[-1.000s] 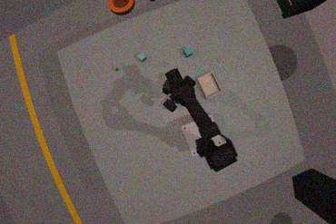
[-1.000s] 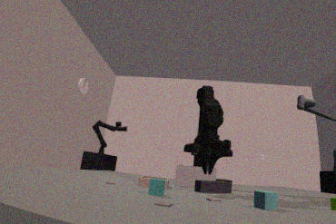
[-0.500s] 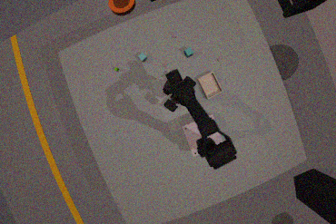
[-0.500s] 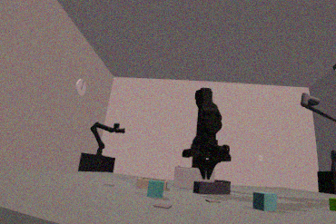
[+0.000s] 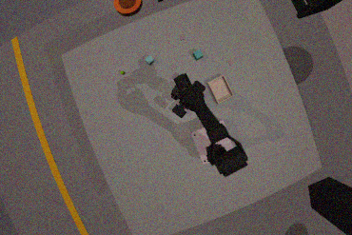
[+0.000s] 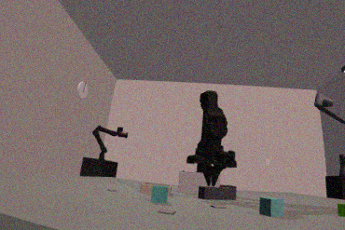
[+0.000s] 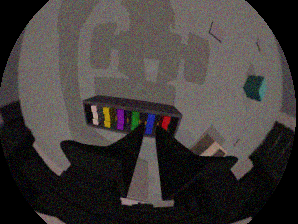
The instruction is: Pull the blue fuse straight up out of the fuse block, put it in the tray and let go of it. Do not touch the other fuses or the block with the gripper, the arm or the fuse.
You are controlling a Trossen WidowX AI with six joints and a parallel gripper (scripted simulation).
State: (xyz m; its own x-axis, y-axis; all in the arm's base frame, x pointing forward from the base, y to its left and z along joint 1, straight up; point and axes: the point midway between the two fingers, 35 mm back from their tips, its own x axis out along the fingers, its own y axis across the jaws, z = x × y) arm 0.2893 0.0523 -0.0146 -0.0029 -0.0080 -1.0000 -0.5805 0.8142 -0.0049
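The blue fuse lies 2 cm below my gripper tip. From my gripper tip the other things lie so: beige tray: 1 cm ahead, 19 cm to the right, 4 cm below; then green fuse: 1 cm behind, 2 cm to the left, 2 cm below; then red fuse: 1 cm ahead, 2 cm to the right, 2 cm below.
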